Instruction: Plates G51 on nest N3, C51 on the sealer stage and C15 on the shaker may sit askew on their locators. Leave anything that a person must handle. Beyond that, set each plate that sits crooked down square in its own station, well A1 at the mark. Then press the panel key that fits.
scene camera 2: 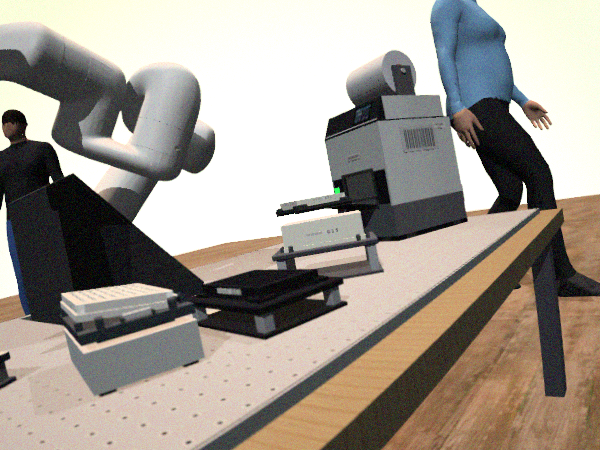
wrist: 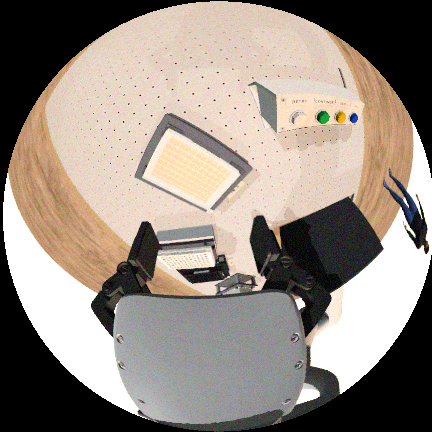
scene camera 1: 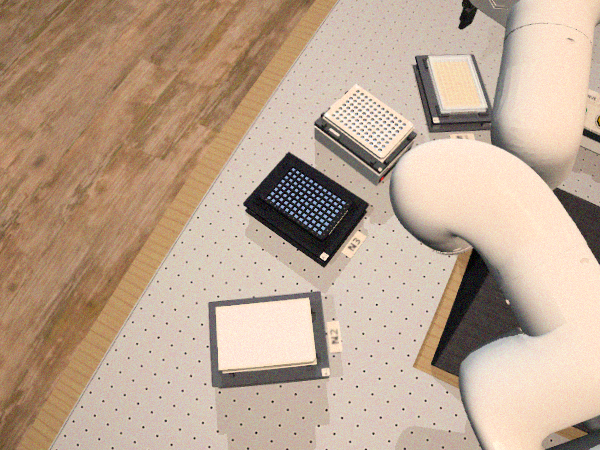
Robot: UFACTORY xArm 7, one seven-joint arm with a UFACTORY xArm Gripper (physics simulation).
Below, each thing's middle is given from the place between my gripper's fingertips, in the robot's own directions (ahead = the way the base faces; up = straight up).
I see the cream plate (scene camera 1: 271, 335) 140 mm ahead of my hand, 550 mm to the left of it and 90 mm below it.
